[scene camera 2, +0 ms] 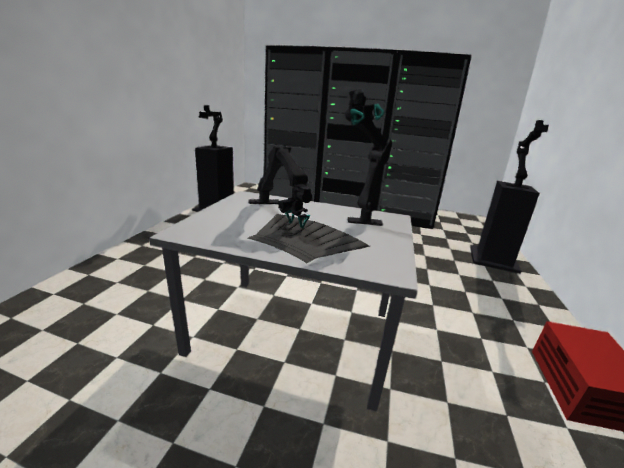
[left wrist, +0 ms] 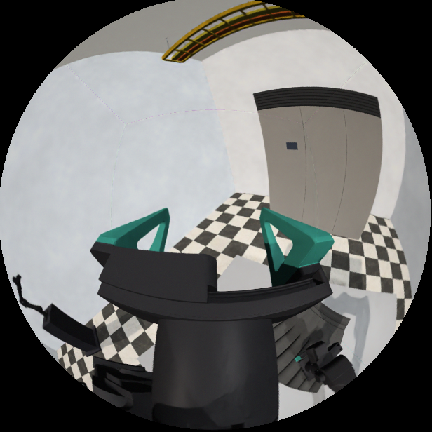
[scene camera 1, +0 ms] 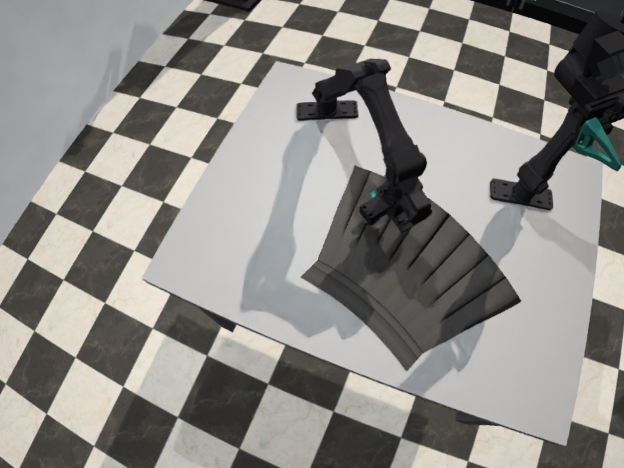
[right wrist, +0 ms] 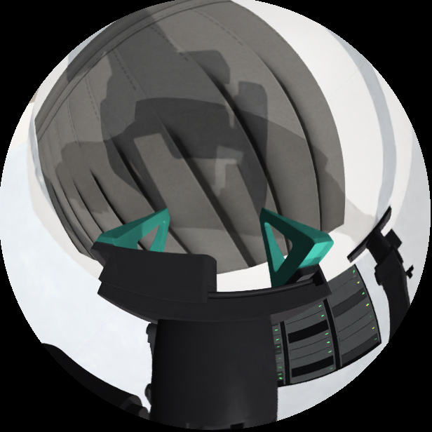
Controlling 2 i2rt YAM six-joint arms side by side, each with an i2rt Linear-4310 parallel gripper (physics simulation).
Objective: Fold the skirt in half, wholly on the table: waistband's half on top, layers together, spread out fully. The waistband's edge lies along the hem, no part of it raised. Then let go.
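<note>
The dark grey pleated skirt (scene camera 1: pixel 438 256) (scene camera 2: pixel 322 241) (left wrist: pixel 287 345) (right wrist: pixel 280 45) lies unfolded, spread flat on the table. In scene camera 1 its waistband (scene camera 1: pixel 363 306) is at the lower left, its long curved hem at the upper right. My right gripper (scene camera 1: pixel 387 212) (scene camera 2: pixel 296 220) (right wrist: pixel 214 212) is open and empty, pointing down, low over the pleats near the hem's upper-left part; its arm hides part of the skirt in scene camera 1. My left gripper (scene camera 2: pixel 367 113) (left wrist: pixel 214 212) is open and empty, raised high above its base, away from the skirt.
The white table (scene camera 1: pixel 201 241) (scene camera 2: pixel 189 234) bears both arm bases along its far edge in scene camera 2. The waistband's lower corner is near the table's front edge. Server racks (scene camera 2: pixel 326 100), two black pedestals (scene camera 2: pixel 214 176) (scene camera 2: pixel 506 226) with small arms and a red box (scene camera 2: pixel 589 352) stand off the table.
</note>
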